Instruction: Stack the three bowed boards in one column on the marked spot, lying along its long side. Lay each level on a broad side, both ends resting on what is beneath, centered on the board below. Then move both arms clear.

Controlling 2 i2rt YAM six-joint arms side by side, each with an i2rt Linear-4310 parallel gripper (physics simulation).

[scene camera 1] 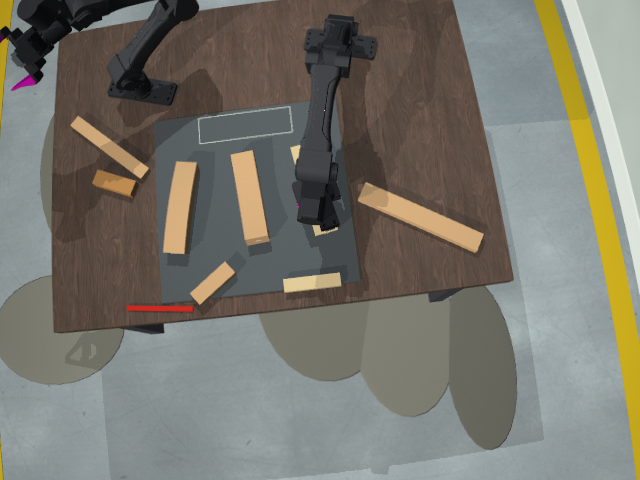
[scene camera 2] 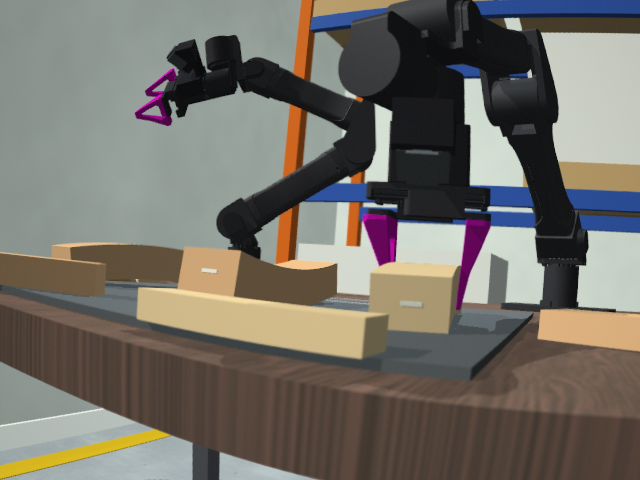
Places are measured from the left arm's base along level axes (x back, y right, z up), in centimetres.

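Pixels of known places: right gripper, fingertip midpoint: (scene camera 2: 140, 104); right arm's base, link origin: (scene camera 1: 142, 90).
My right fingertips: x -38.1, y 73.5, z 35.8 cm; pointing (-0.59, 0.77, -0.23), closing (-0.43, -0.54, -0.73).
For each thing: its middle in the pictures, then the offset to it from my right fingertips. "pt": a spot on its surface instead.
- dipped orange-tan bowed board, body centre: (scene camera 2: 269, 275) (scene camera 1: 249, 197) dx -11.4, dy -58.2, dz -32.3 cm
- arched orange-tan bowed board, body centre: (scene camera 2: 141, 269) (scene camera 1: 181, 209) dx -17.0, dy -41.1, dz -33.1 cm
- marked outline, surface spot: (scene camera 1: 199, 131) pt dx +5.5, dy -40.2, dz -35.1 cm
- pale block, body centre: (scene camera 2: 249, 319) (scene camera 1: 312, 282) dx -29.8, dy -77.2, dz -34.2 cm
- tan block, body centre: (scene camera 2: 40, 272) (scene camera 1: 213, 283) dx -34.2, dy -53.2, dz -33.8 cm
- long plank, body centre: (scene camera 1: 420, 217) dx -9.0, dy -101.4, dz -34.6 cm
- red bar, body centre: (scene camera 1: 159, 308) dx -42.7, dy -40.3, dz -35.4 cm
- thin plank, body centre: (scene camera 2: 145, 275) (scene camera 1: 109, 147) dx -2.5, dy -15.8, dz -34.8 cm
- orange block, body centre: (scene camera 1: 115, 183) dx -12.6, dy -20.7, dz -34.4 cm
My left gripper (scene camera 1: 317, 201) (scene camera 2: 424, 284) points down and is shut on the pale bowed board (scene camera 1: 325, 230) (scene camera 2: 413, 302), which lies low over the mat; one finger is at each side, the left-hand fingertip hidden behind it. The arm hides the board's middle in scene camera 1. A dipped orange-tan bowed board (scene camera 1: 250, 196) (scene camera 2: 286, 284) lies at the mat's middle. An arched orange-tan bowed board (scene camera 1: 179, 206) (scene camera 2: 124, 260) lies at the mat's left. The marked outline (scene camera 1: 199, 131) is at the mat's back. My right gripper (scene camera 2: 141, 103) is open and empty, raised at the far left.
A pale block (scene camera 1: 311, 282) (scene camera 2: 253, 320) lies at the front mat edge, with a tan block (scene camera 1: 212, 283) (scene camera 2: 51, 273) left of it. A long plank (scene camera 1: 421, 217) (scene camera 2: 589, 328) lies right. A red bar (scene camera 1: 160, 308), thin plank (scene camera 1: 108, 147) and orange block (scene camera 1: 114, 183) lie left.
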